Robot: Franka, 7 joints.
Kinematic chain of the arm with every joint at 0, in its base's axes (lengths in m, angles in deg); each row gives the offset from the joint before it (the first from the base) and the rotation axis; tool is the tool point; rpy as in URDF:
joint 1: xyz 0 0 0.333 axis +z
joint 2: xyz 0 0 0 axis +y
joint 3: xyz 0 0 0.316 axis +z
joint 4: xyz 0.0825 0 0 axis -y
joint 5: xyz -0.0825 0 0.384 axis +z
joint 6: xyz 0 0 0 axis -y
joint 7: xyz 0.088 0 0 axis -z
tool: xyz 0 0 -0.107 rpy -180 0 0
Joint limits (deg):
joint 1: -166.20..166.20
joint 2: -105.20..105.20
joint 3: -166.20..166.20
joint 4: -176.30..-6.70
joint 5: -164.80..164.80
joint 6: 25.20..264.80
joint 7: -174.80..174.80
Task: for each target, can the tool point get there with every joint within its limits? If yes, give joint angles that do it. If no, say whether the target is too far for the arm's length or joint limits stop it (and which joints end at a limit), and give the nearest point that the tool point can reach.
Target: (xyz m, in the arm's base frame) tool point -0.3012 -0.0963 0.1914
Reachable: yes | joints 96.93 -41.25 134.36 -154.69 105.57 203.30 118.26
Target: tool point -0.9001 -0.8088 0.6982
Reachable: no: too far | nearest point -0.6109 -0.5489 0.5809 | short by 0.406 m
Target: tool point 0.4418 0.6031 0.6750
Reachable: yes | joints 36.52 50.15 29.66 -34.92 -81.39 185.20 24.09
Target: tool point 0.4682 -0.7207 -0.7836
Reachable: no: too far | nearest point 0.3040 -0.4679 -0.2843 | short by 0.583 m
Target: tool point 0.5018 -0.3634 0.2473
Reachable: yes | joints -71.99 35.16 45.96 -112.02 -100.34 106.61 53.83
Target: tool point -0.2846 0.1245 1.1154
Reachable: yes | joints 12.60 -4.15 137.57 -40.93 3.08 183.68 6.28
